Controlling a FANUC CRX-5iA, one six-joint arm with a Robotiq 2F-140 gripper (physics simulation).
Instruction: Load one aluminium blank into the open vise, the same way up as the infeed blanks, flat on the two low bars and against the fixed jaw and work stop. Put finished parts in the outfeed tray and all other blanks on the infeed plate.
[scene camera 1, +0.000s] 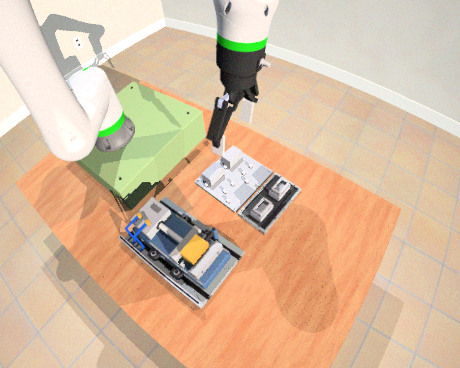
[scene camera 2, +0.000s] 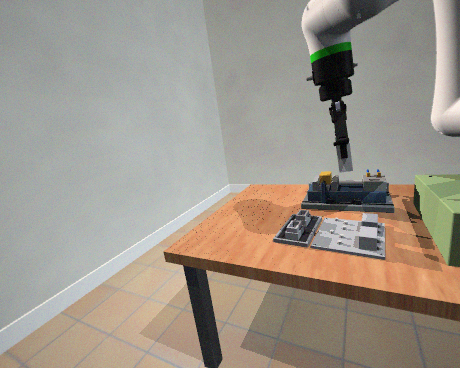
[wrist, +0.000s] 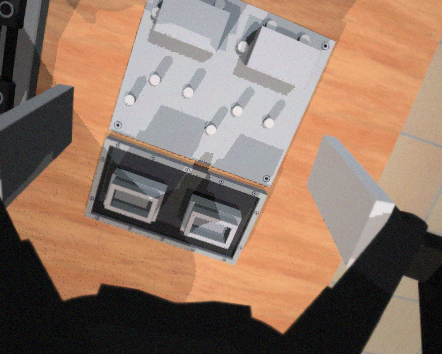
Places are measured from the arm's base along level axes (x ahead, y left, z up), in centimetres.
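Pixels of known places: gripper, fingertip midpoint: (scene camera 1: 232, 136) (scene camera 2: 344, 164) (wrist: 196, 137); arm's base, link origin: (scene camera 1: 114, 134).
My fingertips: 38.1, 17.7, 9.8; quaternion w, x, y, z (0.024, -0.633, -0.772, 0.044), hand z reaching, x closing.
Note:
Ahead of a thing's pixels: the offset from my fingertips to its top centre, as dx, dy, dz.
My gripper (scene camera 1: 233, 128) (scene camera 2: 345, 162) (wrist: 196, 137) is open and empty, fingers pointing down, well above the infeed plate {-1.1, +1.0, -19.9} (scene camera 1: 235, 200) (scene camera 2: 330, 242) (wrist: 150, 115) and outfeed tray. One plain grey blank {-5.8, -3.6, -16.4} (scene camera 1: 213, 176) (scene camera 2: 369, 221) (wrist: 192, 22) stands among pins on the plate's vise side. Another blank {-6.1, +5.4, -16.4} (scene camera 1: 232, 157) (scene camera 2: 369, 243) (wrist: 285, 55) stands beside it. Two finished parts with open pockets, one {+13.4, -3.0, -16.7} (scene camera 1: 261, 209) (wrist: 131, 200) and another {+13.1, +6.0, -16.7} (scene camera 1: 280, 187) (wrist: 212, 227), sit in the dark outfeed tray (scene camera 2: 290, 243) (wrist: 162, 238). The vise {+4.2, -27.0, -10.8} (scene camera 1: 160, 235) (scene camera 2: 345, 194) shows no blank; its bars are hard to make out.
A yellow block {+10.9, -25.9, -9.2} (scene camera 1: 194, 249) (scene camera 2: 325, 177) sits on the vise near one end. Bent blue tubes (scene camera 1: 134, 232) rise at its other end. The green robot base (scene camera 1: 150, 145) (scene camera 2: 440, 200) stands beside the plate and vise. Part of the vise base shows at the wrist view's left edge.

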